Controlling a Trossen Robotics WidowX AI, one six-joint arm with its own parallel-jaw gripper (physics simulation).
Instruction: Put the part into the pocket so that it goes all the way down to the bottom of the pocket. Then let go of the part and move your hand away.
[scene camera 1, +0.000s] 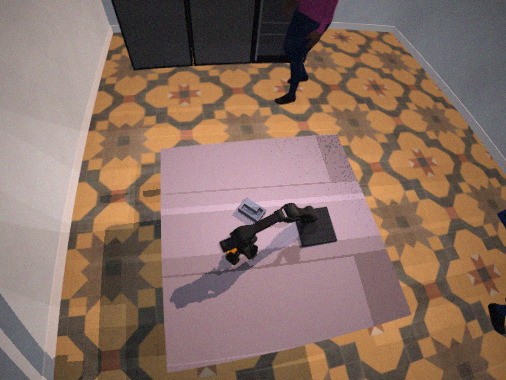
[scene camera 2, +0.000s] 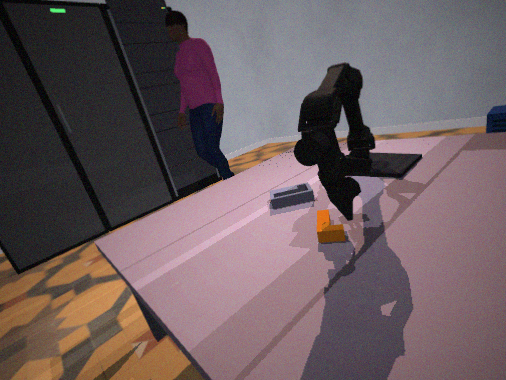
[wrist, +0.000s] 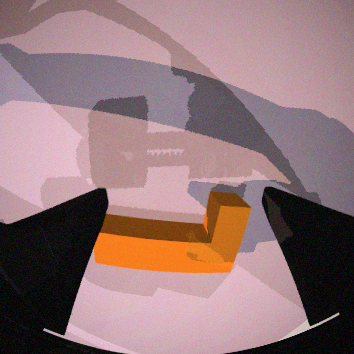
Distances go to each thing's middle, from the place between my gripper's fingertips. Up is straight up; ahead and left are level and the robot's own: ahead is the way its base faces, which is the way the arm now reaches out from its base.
Now: the orange part (wrist: 132, 242) 20 mm ahead of my hand, 40 mm to the right of it and 30 mm below it.
